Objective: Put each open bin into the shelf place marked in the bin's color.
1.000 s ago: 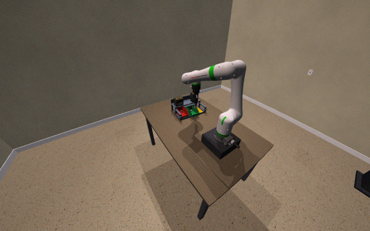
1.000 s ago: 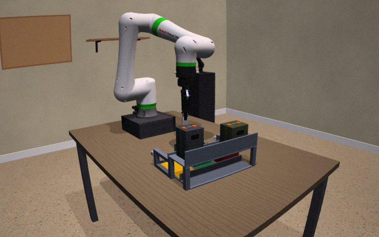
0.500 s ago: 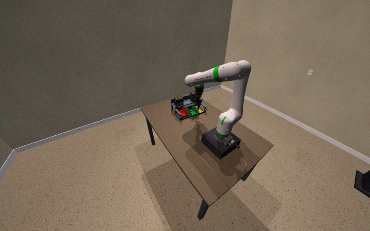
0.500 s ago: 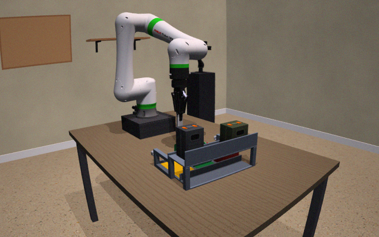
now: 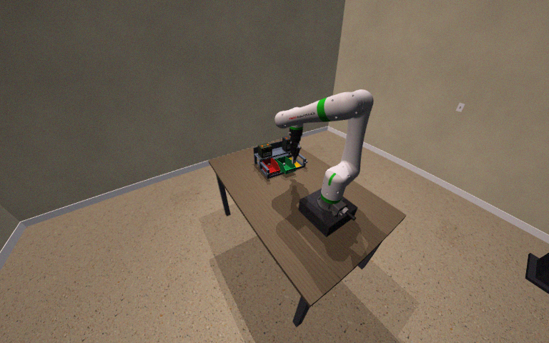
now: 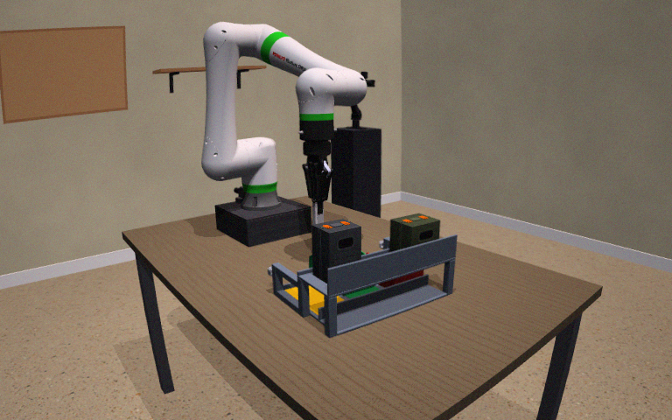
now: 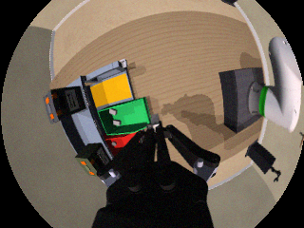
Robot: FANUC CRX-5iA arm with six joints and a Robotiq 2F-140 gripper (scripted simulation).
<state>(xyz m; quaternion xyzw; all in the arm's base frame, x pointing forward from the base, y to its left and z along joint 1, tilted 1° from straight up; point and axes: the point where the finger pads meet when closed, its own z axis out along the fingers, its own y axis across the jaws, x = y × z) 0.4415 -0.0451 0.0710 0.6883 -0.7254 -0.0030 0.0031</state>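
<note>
Right now my hand is 120 mm short of the green bin, 120 mm above it and 10 mm to the left of it. Round my hand: olive box: 280 mm ahead, 100 mm to the left, 20 mm below; then black box: 260 mm ahead, 130 mm to the right, 10 mm below; then red bin: 180 mm ahead, 130 mm below, 110 mm to the left.
</note>
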